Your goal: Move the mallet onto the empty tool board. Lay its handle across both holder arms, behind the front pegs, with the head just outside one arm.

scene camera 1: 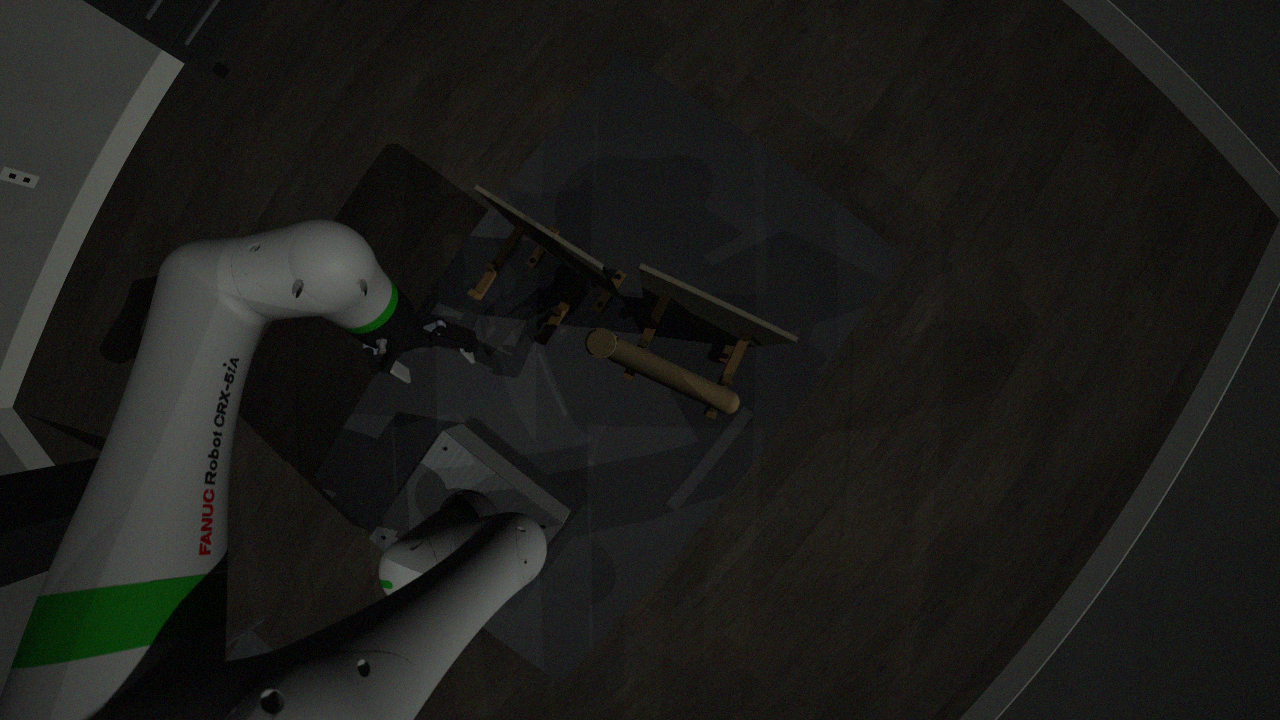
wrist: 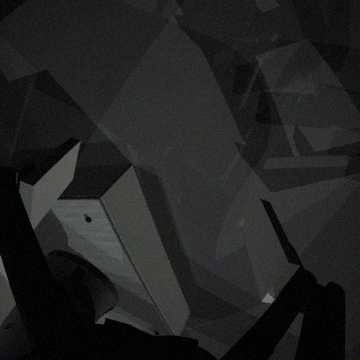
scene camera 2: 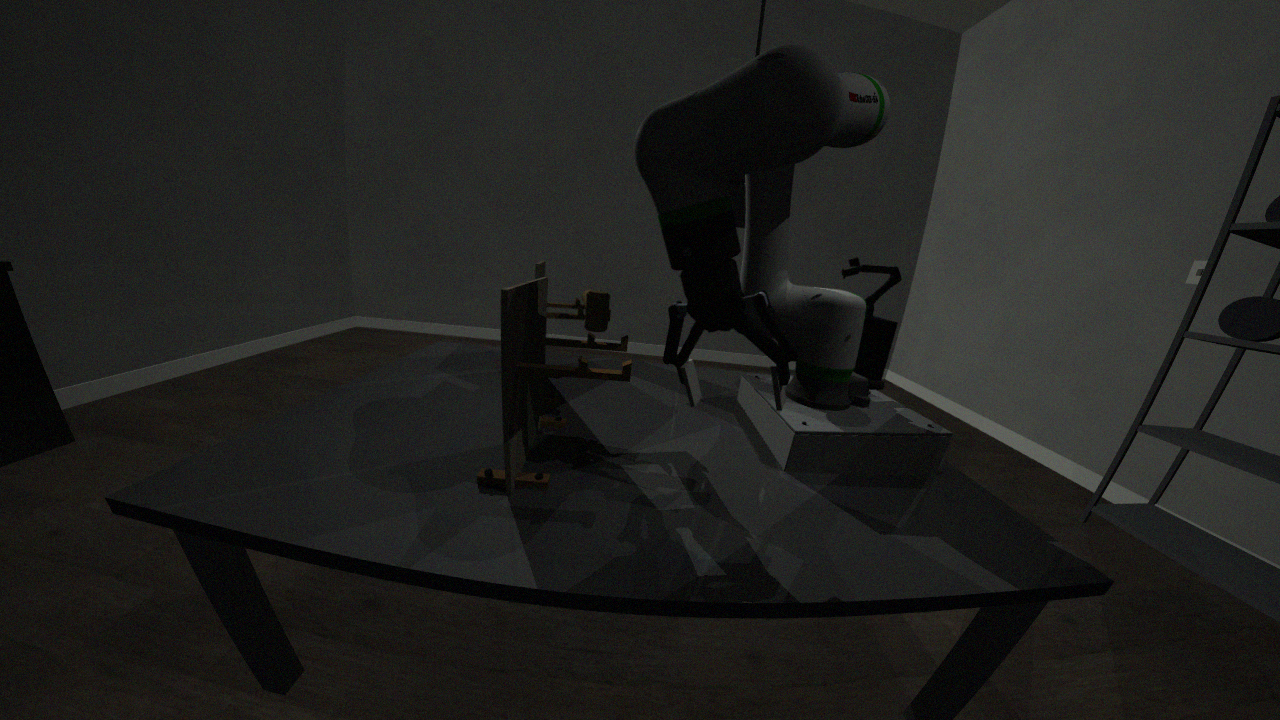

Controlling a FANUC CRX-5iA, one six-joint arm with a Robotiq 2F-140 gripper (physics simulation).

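The mallet (scene camera 1: 666, 369) (scene camera 2: 597, 310) rests across the holder arms of the farther tool board (scene camera 1: 716, 302), its head at the end nearer the other board. The empty tool board (scene camera 1: 543, 236) (scene camera 2: 512, 376) stands upright beside it. Its holder arms (scene camera 1: 483, 282) (scene camera 2: 604, 369) stick out toward the robot's side with nothing across them. My gripper (scene camera 1: 429, 360) (scene camera 2: 733, 386) (wrist: 165, 188) is open and empty, pointing down above the table between the empty board and the robot base, apart from both. The mallet and boards do not show clearly in the wrist view.
The white base block (scene camera 1: 501, 470) (scene camera 2: 868, 452) (wrist: 132, 240) carries the arm and stands close to the gripper. The glossy dark table (scene camera 1: 626, 573) (scene camera 2: 429, 537) reflects the arm. A dark shelf rack (scene camera 2: 1188, 313) stands at the right, beyond the table.
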